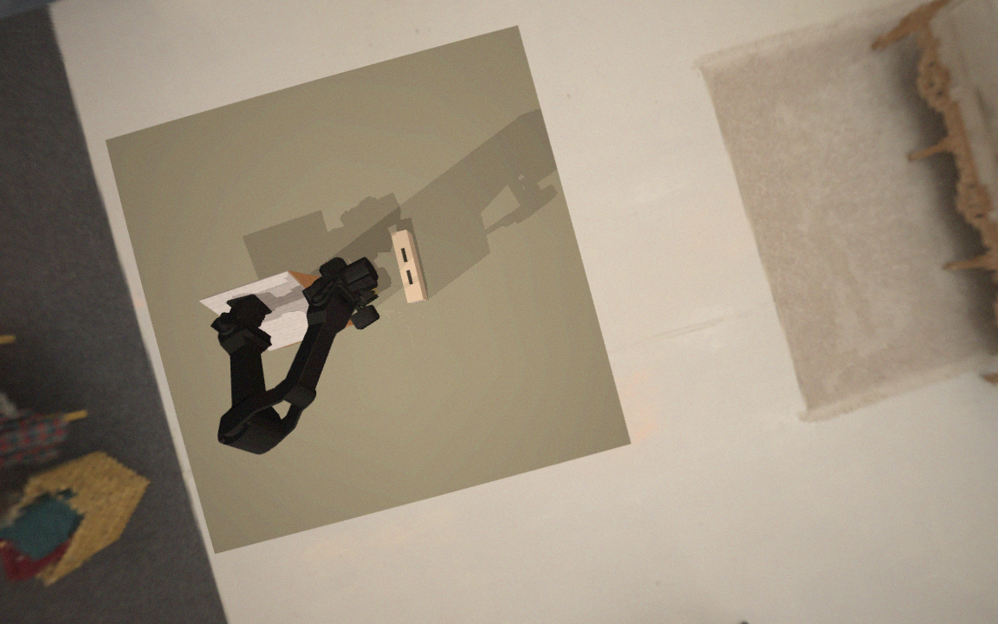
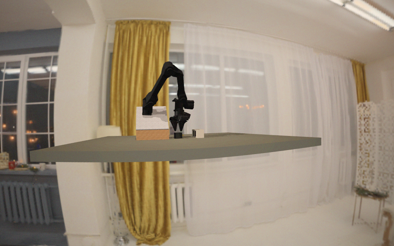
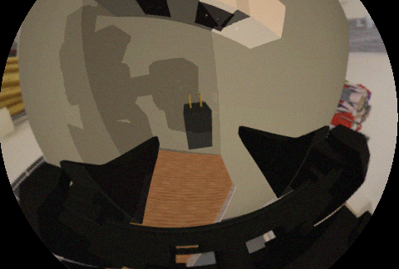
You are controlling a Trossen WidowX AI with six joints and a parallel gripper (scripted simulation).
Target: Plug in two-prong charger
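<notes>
Now: the dark grey charger 10 mm ahead of my gripper tip and 30 mm below it.
</notes>
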